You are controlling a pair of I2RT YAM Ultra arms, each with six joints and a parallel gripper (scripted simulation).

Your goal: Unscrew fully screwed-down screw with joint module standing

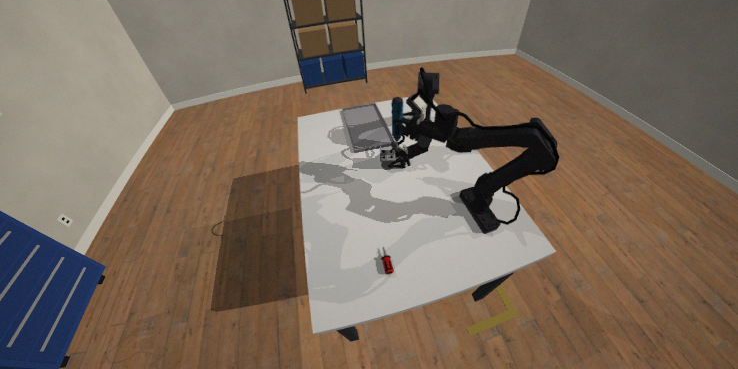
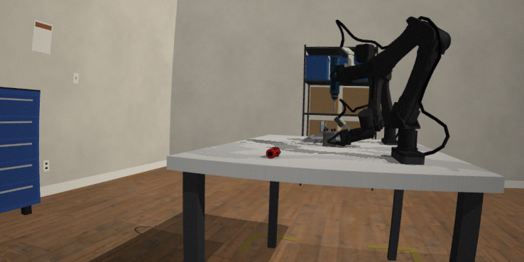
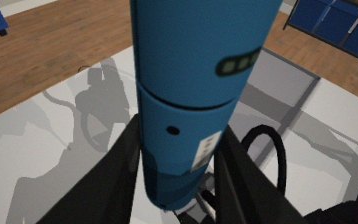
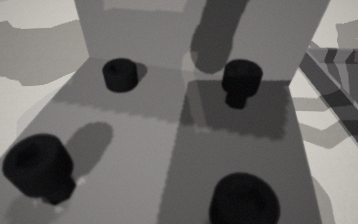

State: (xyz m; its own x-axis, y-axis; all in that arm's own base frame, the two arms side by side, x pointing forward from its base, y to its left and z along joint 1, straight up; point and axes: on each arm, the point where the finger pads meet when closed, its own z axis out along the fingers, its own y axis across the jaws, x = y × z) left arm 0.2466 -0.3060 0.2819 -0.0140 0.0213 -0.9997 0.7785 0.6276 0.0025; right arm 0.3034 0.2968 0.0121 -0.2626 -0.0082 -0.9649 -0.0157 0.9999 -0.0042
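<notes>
Now: right hand 1 cm below the joint module. Also, from my right hand: bit: 2 cm behind, 6 cm to the left, 15 cm above; flat grey tray: 4 cm ahead, 34 cm to the right, 2 cm below; grey bracket: 5 cm above.
</notes>
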